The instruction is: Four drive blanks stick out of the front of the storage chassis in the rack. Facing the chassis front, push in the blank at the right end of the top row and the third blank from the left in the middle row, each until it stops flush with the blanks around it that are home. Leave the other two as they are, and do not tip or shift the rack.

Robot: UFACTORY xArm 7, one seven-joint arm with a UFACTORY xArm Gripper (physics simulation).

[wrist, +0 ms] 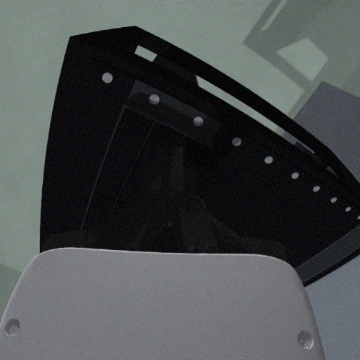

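The dark rack (60,150) with the storage chassis fills the middle of the wrist view, seen steeply from above. The chassis front is nearly black. Thin, faint edges run down its left part, but single blanks, their rows and how far they stick out cannot be told. My gripper (169,165) is shut and empty; its dark fingers reach up from behind the pale housing and barely stand out against the chassis. Whether the fingertips touch a blank is too dark to tell.
A row of pale round spots (198,121) runs along the rack's upper part, below a slotted top bar (240,95). The pale arm housing (165,305) hides the bottom. A grey-blue surface and shadows on the greenish floor show at the right.
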